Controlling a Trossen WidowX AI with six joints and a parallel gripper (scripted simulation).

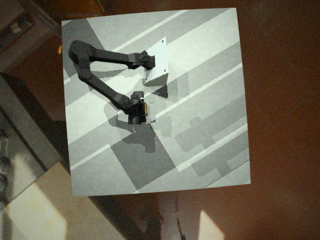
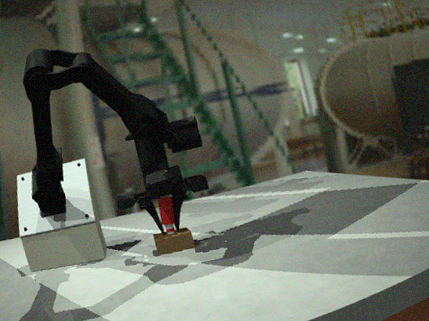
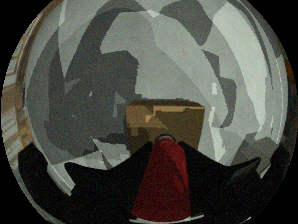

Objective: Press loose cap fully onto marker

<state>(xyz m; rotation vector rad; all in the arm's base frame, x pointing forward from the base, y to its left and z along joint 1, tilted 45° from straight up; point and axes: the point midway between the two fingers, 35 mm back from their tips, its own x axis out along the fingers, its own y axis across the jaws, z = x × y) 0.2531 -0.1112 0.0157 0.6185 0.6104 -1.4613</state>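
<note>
Now: the red cap 5 cm above my gripper tip. The rest, counted from my gripper tip: brown holder block 2 cm below.
</note>
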